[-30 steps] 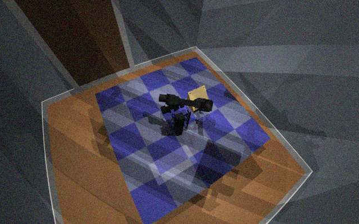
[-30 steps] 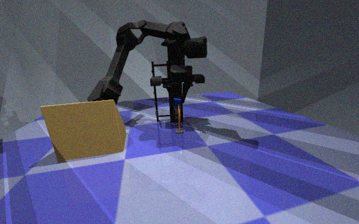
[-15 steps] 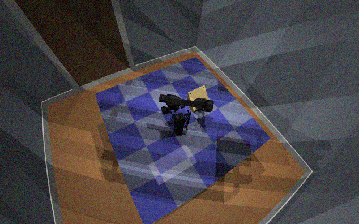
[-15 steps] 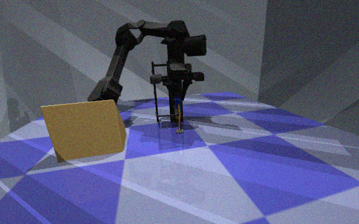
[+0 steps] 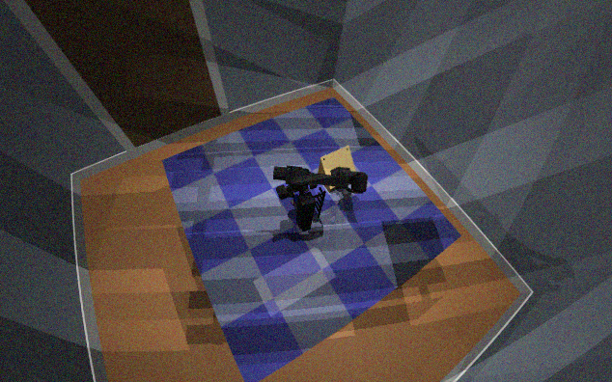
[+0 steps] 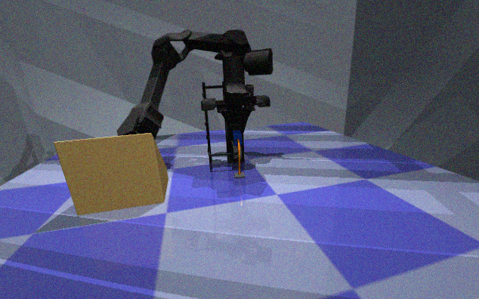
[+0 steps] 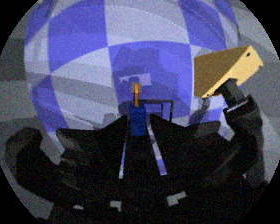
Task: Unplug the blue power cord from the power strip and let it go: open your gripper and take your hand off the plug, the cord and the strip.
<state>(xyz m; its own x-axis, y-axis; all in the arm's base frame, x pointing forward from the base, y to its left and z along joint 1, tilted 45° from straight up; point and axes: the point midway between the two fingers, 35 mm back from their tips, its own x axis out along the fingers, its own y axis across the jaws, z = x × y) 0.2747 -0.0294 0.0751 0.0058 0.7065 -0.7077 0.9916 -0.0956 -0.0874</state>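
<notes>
The blue plug is 30 mm to the left of my gripper tip and 10 mm below it.
</notes>
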